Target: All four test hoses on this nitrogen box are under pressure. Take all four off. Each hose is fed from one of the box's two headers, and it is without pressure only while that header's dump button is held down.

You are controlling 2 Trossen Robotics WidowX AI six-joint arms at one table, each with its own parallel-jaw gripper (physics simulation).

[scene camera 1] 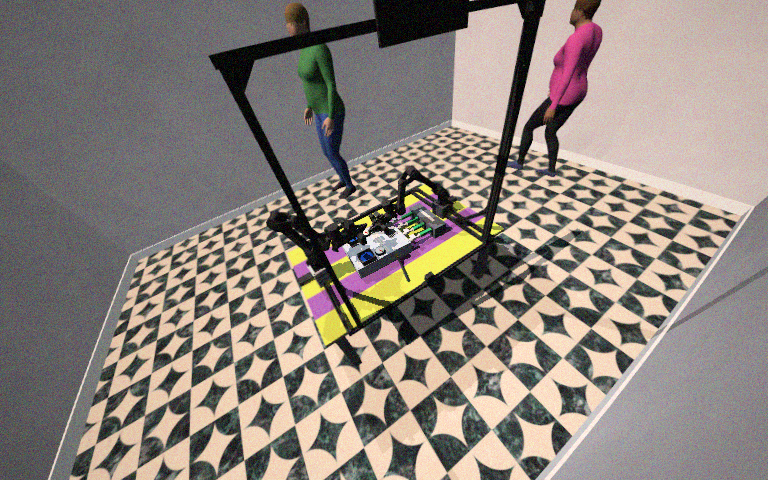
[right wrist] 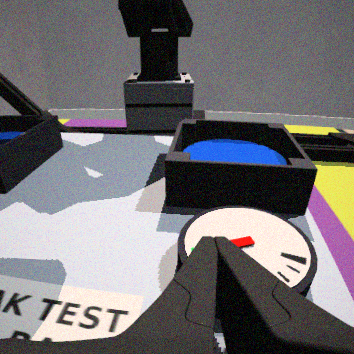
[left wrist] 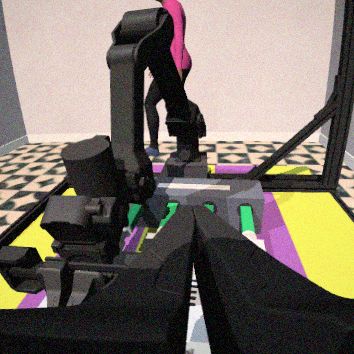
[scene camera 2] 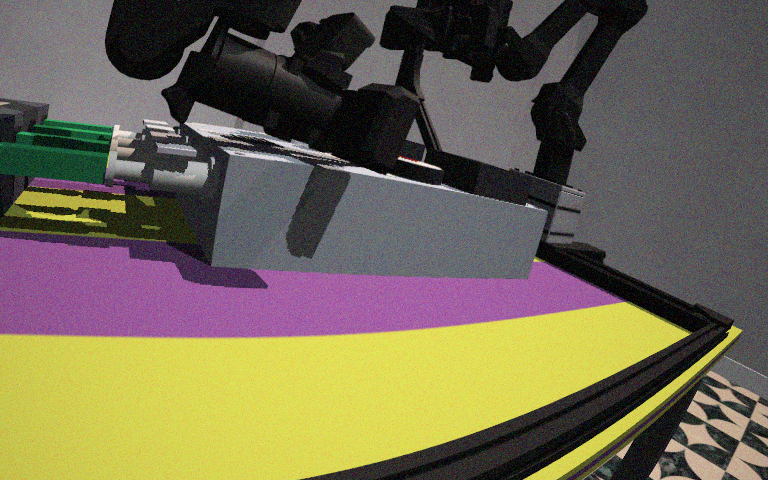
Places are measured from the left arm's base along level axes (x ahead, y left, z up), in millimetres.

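Pixels of known places: left gripper, between the fingertips: (scene camera 1: 367,223) (left wrist: 190,216) (scene camera 2: 391,8); right gripper, between the fingertips: (scene camera 1: 367,231) (right wrist: 211,246); left arm's base, origin of its link: (scene camera 1: 317,265) (right wrist: 159,77) (scene camera 2: 549,181); right arm's base, origin of its link: (scene camera 1: 442,202) (left wrist: 187,157).
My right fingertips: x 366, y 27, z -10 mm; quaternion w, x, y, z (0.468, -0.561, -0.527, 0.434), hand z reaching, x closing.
Note:
Ahead of a thing's pixels: the offset from my right fingertips to its top centre. "*": to the spot under its first point. Level surfaces: height alone.
The nitrogen box (scene camera 1: 381,263) (scene camera 2: 373,226) (right wrist: 100,230) lies on the table. Green hoses (scene camera 1: 420,232) (scene camera 2: 56,161) (left wrist: 247,218) end in pale fittings {* 2 mm left, 220 mm ahead, 42 mm down} (scene camera 2: 161,170) at one end of it. My right gripper (right wrist: 211,246) (left wrist: 64,304) is shut and empty; its tips overlap a round gauge {* 29 mm left, 19 mm back, 7 mm down} (right wrist: 267,227) (scene camera 2: 420,170) in the right wrist view and partly hide the gauge's red needle. Beyond the gauge is a blue dump button {29 mm left, 93 mm back, 6 mm down} (right wrist: 235,151) in a black guard; another blue button {* 152 mm right, 143 mm back, 6 mm down} (right wrist: 10,136) shows at the left edge. My left gripper (left wrist: 190,216) is shut and empty, above the box; contact with a button does not show.
A grey block {* 178 mm right, 351 mm ahead, 22 mm down} (scene camera 1: 428,219) (left wrist: 245,192) holds the hoses' far ends. The right arm reaches over the box. Black rails (scene camera 2: 634,362) run along the edges of the striped table {102 mm down} (scene camera 2: 226,396). Black frame posts (scene camera 1: 512,113) rise at the sides. Two people stand behind.

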